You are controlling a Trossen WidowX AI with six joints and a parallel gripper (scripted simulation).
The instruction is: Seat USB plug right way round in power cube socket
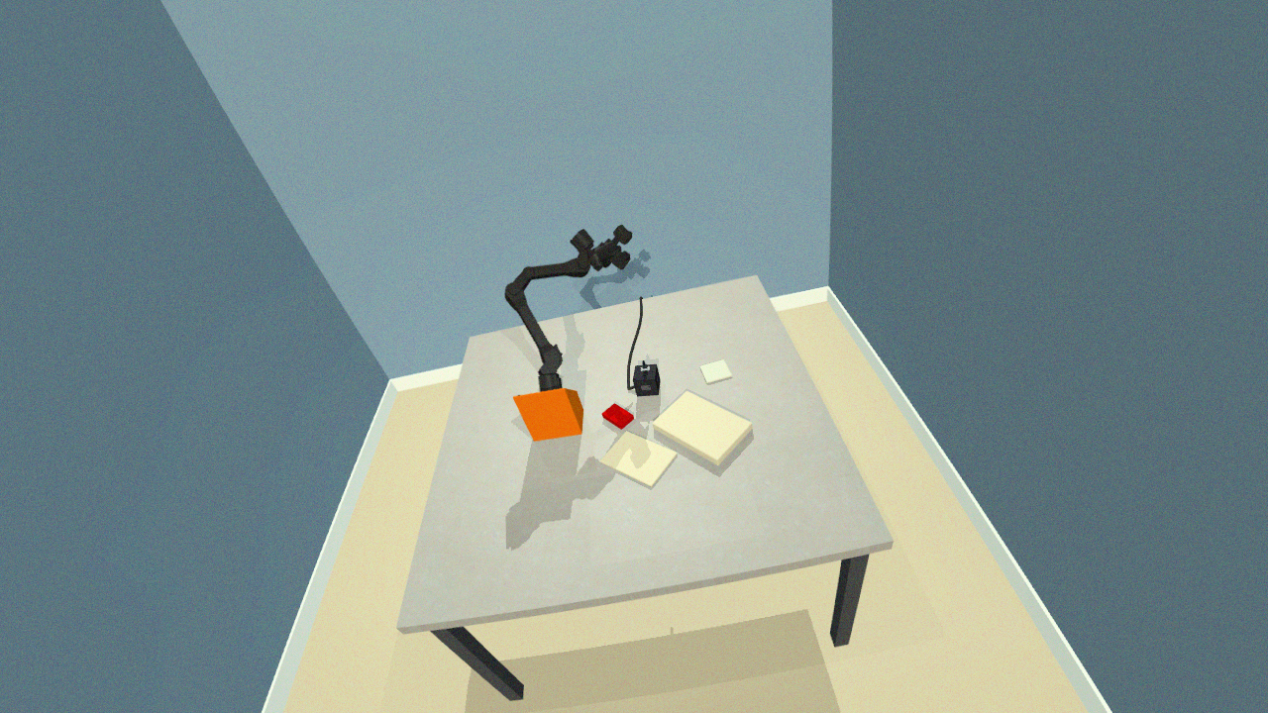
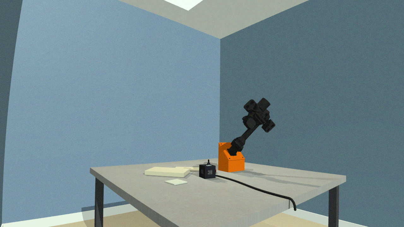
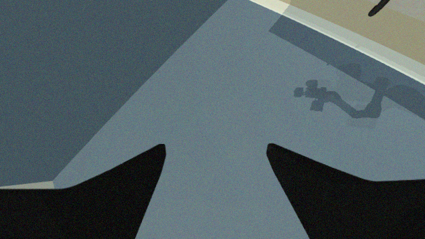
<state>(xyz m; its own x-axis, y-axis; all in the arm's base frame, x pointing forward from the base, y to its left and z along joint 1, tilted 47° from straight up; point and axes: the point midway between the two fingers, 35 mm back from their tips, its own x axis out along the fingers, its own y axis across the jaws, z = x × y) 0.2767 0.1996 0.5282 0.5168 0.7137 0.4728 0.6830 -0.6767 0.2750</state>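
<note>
Right now my gripper tip is 43 cm to the left of the usb plug, 26 cm above it and 2 cm short of it. Also, from my gripper tip: silver-framed usb socket (42 cm to the right, 29 cm below, 2 cm ahead); then small cream tile (41 cm to the right, 35 cm below, 25 cm ahead); then red block (57 cm to the right, 35 cm below, 9 cm behind).
</note>
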